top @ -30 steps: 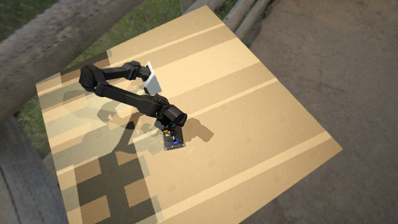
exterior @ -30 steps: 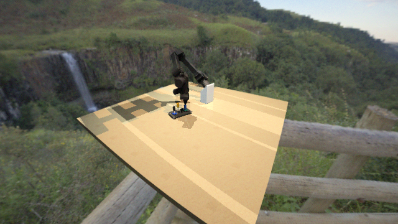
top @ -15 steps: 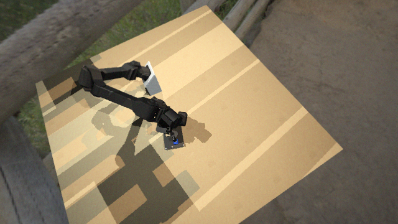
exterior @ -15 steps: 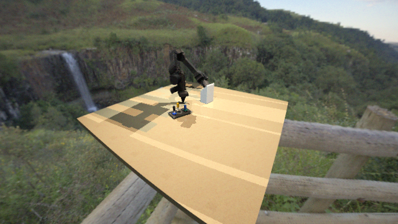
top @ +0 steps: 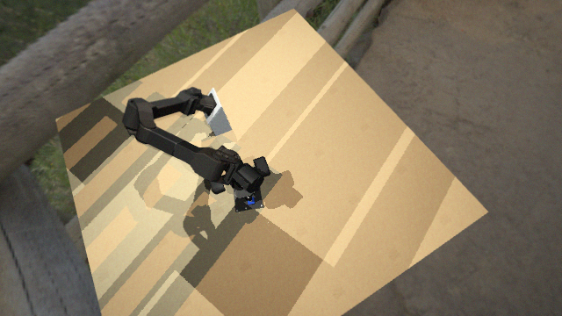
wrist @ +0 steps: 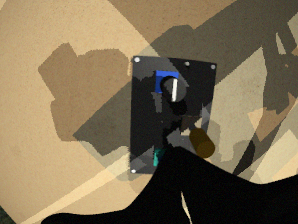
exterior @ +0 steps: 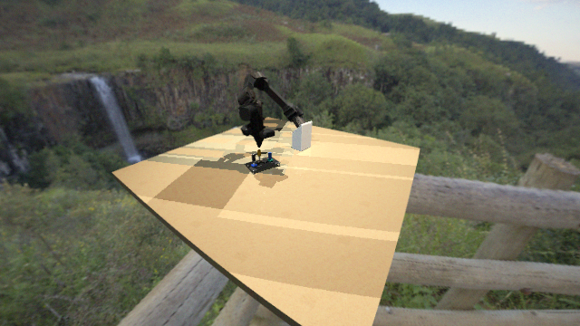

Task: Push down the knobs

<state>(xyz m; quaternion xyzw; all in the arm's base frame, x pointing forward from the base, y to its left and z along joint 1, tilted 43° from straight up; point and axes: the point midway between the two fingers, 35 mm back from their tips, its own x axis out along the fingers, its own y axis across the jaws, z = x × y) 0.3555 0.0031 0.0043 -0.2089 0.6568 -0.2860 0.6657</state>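
Now: the blue potentiometer 6 cm below my gripper tip, 3 cm ahead of it and 1 cm to the right of it. The rest, counted from my gripper tip: blue knob: 6 cm below, 6 cm behind, 1 cm to the left; blue-green knob: 7 cm below, 6 cm behind, 1 cm to the left.
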